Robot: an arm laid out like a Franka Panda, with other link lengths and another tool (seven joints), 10 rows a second.
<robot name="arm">
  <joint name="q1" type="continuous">
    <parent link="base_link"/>
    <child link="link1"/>
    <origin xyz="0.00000 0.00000 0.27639" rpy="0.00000 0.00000 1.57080"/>
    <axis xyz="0 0 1"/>
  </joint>
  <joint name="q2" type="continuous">
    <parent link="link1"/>
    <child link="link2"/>
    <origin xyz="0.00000 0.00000 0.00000" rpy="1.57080 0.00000 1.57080"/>
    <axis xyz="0 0 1"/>
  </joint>
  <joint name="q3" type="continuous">
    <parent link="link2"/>
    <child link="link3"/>
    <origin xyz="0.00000 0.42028 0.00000" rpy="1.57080 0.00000 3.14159"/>
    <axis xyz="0 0 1"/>
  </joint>
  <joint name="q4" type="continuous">
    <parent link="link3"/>
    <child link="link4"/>
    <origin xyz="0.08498 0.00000 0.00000" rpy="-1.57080 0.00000 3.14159"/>
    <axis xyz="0 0 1"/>
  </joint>
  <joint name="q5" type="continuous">
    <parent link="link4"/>
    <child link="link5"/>
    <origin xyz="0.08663 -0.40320 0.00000" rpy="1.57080 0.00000 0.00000"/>
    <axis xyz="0 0 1"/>
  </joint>
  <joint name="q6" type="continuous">
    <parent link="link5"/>
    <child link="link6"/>
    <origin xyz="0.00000 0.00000 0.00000" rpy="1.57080 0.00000 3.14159"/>
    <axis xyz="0 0 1"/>
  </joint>
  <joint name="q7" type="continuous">
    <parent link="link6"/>
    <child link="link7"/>
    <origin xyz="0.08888 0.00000 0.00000" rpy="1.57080 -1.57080 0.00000"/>
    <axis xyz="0 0 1"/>
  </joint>
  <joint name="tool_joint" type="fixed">
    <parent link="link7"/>
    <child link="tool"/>
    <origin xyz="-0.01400 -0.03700 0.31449" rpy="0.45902 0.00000 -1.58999"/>
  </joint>
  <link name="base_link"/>
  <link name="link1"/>
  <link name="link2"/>
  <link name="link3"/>
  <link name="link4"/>
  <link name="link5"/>
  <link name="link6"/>
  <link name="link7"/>
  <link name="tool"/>
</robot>
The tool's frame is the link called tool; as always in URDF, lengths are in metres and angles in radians. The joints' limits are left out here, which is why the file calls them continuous.
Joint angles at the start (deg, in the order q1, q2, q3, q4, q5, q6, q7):
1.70 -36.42 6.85 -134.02 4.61 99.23 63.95
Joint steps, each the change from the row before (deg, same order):
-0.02 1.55 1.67 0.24 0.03 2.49 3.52
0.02 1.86 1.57 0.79 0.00 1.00 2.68
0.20 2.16 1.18 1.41 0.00 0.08 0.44
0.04 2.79 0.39 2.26 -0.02 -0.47 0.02
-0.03 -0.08 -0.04 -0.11 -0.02 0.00 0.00
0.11 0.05 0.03 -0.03 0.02 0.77 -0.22
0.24 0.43 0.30 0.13 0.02 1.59 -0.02
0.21 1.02 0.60 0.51 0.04 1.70 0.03
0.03 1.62 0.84 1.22 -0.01 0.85 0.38
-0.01 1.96 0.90 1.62 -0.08 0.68 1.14
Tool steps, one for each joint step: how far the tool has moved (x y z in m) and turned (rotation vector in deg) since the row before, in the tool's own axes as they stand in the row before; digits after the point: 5 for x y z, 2 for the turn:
-0.00070 -0.01461 0.01089 0.67 1.97 1.42
-0.00431 -0.01088 0.00964 -0.36 0.98 0.91
-0.00544 -0.01161 0.00818 -0.76 -0.44 -0.81
0.00089 -0.01348 0.00661 -0.83 -0.81 -0.26
0.00038 0.00101 -0.00004 -0.03 0.04 0.06
0.00038 -0.00433 0.00111 0.65 0.05 -0.42
-0.00031 -0.01028 0.00371 1.19 0.19 -0.70
-0.00136 -0.01363 0.00643 1.09 0.03 -0.87
-0.00203 -0.01390 0.00693 0.40 -0.12 -0.54
-0.00159 -0.01530 0.00742 0.32 0.11 0.11

